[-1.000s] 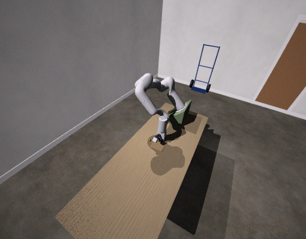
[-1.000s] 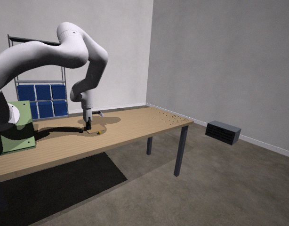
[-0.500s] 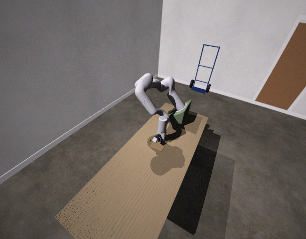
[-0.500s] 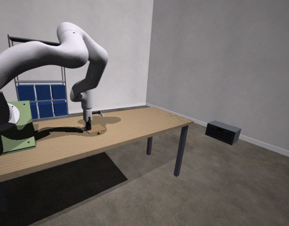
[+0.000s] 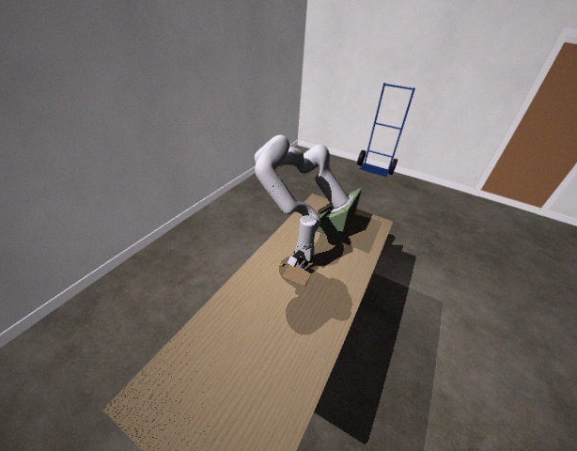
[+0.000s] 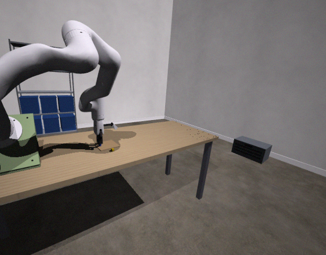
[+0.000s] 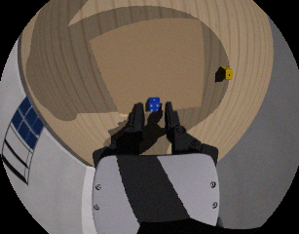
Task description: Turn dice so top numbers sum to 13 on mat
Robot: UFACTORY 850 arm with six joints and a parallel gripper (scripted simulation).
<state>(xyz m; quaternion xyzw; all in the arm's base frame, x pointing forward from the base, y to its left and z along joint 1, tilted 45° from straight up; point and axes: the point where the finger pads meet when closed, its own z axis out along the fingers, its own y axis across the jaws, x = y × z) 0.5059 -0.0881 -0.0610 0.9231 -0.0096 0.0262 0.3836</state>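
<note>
The blue die is 30 mm below my hand. From my hand the other things lie so: black die (60 mm behind, 30 mm to the right, 40 mm below); tan mat (50 mm ahead, 40 mm below); yellow die (50 mm ahead, 110 mm to the right, 40 mm below).
</note>
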